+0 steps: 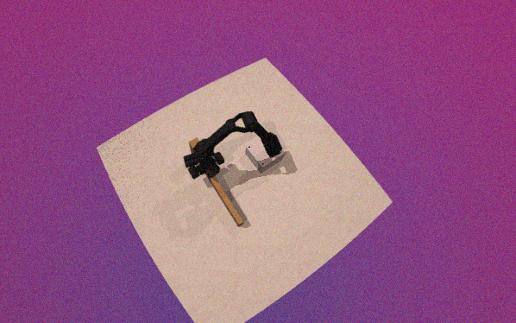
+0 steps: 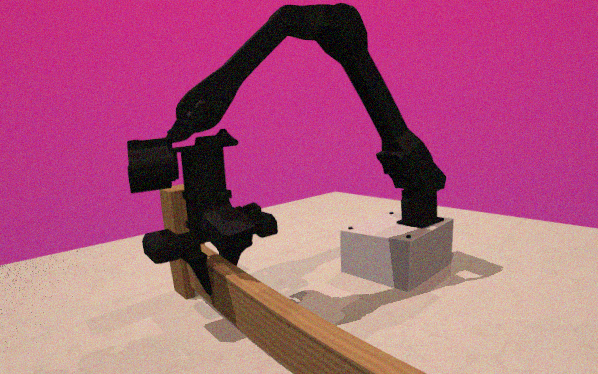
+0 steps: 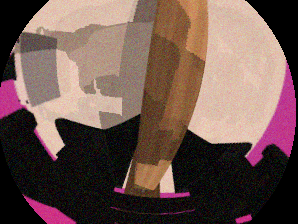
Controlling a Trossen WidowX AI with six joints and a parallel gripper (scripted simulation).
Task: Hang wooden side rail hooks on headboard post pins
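The wooden headboard post is 1 cm ahead of my gripper tip, 11 cm to the right of it and 4 cm above it.
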